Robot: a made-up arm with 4 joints. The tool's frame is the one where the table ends. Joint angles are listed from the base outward.
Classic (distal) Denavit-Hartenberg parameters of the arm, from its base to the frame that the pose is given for. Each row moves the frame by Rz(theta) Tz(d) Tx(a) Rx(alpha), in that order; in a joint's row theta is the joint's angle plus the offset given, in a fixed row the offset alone. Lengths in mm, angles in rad.
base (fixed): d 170, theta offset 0, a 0, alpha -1.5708
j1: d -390, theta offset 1.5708, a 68, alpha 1.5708
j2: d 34, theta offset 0, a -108, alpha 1.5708
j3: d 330, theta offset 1.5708, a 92, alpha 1.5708
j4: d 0, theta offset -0.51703, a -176.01, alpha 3.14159
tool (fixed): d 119, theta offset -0.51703, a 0, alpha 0
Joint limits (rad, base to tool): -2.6..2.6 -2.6..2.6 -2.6..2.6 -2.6..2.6
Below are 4 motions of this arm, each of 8 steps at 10 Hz.
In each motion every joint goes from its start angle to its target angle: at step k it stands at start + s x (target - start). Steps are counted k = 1, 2, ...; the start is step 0. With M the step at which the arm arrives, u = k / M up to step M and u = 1 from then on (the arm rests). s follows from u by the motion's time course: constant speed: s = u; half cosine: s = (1 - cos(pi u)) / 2; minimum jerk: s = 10 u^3 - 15 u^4 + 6 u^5.
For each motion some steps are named. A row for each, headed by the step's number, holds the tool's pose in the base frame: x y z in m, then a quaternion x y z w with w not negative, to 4 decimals.
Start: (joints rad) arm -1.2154 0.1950 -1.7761 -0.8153
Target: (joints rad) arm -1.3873 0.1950 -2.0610 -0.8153
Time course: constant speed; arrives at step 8
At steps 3, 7, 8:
3: 0.1739 -0.8861 0.2555 0.1162 0.2718 0.4661 0.8339
7: 0.1758 -0.8836 0.2548 0.1167 0.3007 0.4620 0.8262
8: 0.1761 -0.8830 0.2545 0.1168 0.3079 0.4607 0.8242

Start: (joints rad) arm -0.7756 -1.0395 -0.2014 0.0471
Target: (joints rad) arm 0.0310 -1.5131 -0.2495 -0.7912
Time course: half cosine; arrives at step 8
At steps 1, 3, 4, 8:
1: -0.2799 -0.3870 0.4691 -0.4471 -0.2344 -0.2366 0.8302
3: -0.1998 -0.3424 0.5557 -0.5312 -0.0725 -0.1151 0.8362
4: -0.1225 -0.3071 0.5997 -0.5704 0.0474 -0.0242 0.8197
8: 0.1220 -0.2073 0.6098 -0.5905 0.3567 0.2084 0.6933

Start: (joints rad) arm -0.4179 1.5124 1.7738 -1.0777
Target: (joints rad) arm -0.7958 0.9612 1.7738 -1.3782
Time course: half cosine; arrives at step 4
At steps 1, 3, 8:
1: 0.1553 -0.6441 -0.3605 0.0804 -0.8539 -0.1628 0.4877
3: 0.1792 -0.8334 -0.1905 -0.1705 -0.9159 -0.0276 0.3624
8: 0.1672 -0.8623 -0.1511 -0.2259 -0.9161 -0.0086 0.3312

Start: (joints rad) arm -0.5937 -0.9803 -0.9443 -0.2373
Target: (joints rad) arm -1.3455 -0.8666 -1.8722 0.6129
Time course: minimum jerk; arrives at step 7
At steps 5, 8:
5: -0.2285 -0.4704 0.4243 -0.0889 0.2089 -0.6255 0.7465
8: -0.2239 -0.4768 0.3981 -0.0560 0.2301 -0.6644 0.7089

